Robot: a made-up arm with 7 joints. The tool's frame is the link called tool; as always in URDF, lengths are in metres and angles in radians. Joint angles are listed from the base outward.
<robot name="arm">
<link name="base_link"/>
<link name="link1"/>
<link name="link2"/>
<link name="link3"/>
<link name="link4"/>
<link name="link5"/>
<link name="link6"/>
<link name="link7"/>
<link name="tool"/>
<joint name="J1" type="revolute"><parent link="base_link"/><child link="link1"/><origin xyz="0.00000 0.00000 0.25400" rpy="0.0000 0.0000 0.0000"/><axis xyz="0 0 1"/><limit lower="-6.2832" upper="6.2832"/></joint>
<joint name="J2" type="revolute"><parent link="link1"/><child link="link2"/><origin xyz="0.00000 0.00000 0.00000" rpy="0.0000 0.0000 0.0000"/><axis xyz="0 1 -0.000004"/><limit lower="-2.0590" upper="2.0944"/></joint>
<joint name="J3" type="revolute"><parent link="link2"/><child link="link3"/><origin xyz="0.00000 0.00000 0.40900" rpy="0.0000 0.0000 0.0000"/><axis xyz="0 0 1"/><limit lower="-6.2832" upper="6.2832"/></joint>
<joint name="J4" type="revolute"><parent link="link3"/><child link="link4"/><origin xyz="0.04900 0.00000 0.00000" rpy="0.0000 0.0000 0.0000"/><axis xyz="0 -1 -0.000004"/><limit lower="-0.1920" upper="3.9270"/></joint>
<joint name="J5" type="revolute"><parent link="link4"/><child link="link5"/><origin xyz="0.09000 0.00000 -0.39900" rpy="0.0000 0.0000 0.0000"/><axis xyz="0 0.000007 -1"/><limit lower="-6.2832" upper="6.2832"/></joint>
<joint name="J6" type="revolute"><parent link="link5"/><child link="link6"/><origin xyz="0.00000 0.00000 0.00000" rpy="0.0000 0.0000 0.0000"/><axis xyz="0 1 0.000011"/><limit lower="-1.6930" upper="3.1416"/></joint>
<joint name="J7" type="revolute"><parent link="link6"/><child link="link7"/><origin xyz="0.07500 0.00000 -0.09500" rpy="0.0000 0.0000 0.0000"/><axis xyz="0 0.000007 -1"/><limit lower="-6.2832" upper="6.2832"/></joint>
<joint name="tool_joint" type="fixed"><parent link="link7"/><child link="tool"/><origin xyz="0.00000 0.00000 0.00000" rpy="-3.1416 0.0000 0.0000"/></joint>
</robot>
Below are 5 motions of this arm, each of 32 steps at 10 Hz.
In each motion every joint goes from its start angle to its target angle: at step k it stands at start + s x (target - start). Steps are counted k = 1, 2, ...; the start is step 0. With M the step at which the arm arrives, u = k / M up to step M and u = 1 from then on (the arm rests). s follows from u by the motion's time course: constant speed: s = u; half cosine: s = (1 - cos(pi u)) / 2; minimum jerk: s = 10 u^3 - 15 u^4 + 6 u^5.
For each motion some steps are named. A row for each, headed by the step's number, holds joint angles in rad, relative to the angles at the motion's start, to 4 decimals.
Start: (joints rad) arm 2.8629 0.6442 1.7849 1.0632 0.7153 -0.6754 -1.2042
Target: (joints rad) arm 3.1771 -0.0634 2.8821 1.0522 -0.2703 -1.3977 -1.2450
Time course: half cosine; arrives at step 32
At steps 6, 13, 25, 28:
6: 0.0265 -0.0596 0.0925 -0.0009 -0.0831 -0.0609 -0.0034
13: 0.1115 -0.2511 0.3893 -0.0039 -0.3497 -0.2563 -0.0145
25: 0.2785 -0.6273 0.9727 -0.0098 -0.8737 -0.6403 -0.0362
28: 0.3022 -0.6807 1.0554 -0.0106 -0.9481 -0.6948 -0.0392

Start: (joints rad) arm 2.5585 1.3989 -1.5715 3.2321 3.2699 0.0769 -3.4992
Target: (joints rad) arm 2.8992 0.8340 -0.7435 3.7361 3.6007 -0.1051 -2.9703
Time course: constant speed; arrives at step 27
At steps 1, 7, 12, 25, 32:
1: 0.0126 -0.0209 0.0307 0.0187 0.0123 -0.0067 0.0196
7: 0.0883 -0.1465 0.2147 0.1307 0.0858 -0.0472 0.1371
12: 0.1514 -0.2511 0.3680 0.2240 0.1470 -0.0809 0.2351
25: 0.3155 -0.5231 0.7667 0.4667 0.3063 -0.1685 0.4897
32: 0.3407 -0.5649 0.8280 0.5040 0.3308 -0.1820 0.5289

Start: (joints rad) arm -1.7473 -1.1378 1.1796 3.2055 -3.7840 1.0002 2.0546
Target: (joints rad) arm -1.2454 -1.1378 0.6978 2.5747 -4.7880 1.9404 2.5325
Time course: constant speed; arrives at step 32
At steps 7, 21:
7: 0.1098 0.0000 -0.1054 -0.1380 -0.2196 0.2057 0.1045
21: 0.3294 0.0000 -0.3162 -0.4140 -0.6589 0.6170 0.3136

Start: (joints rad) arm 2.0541 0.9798 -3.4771 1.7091 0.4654 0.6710 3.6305
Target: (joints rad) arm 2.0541 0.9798 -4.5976 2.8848 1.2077 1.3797 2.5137
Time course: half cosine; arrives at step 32
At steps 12, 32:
12: 0.0000 0.0000 -0.3459 0.3629 0.2291 0.2187 -0.3447
32: 0.0000 0.0000 -1.1205 1.1757 0.7423 0.7087 -1.1168

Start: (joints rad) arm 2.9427 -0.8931 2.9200 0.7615 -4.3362 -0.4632 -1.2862
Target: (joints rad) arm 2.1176 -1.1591 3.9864 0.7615 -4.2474 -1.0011 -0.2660
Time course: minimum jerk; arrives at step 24
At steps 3, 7, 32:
3: -0.0132 -0.0043 0.0171 0.0000 0.0014 -0.0086 0.0164
7: -0.1256 -0.0405 0.1623 0.0000 0.0135 -0.0819 0.1553
32: -0.8251 -0.2660 1.0664 0.0000 0.0888 -0.5379 1.0202

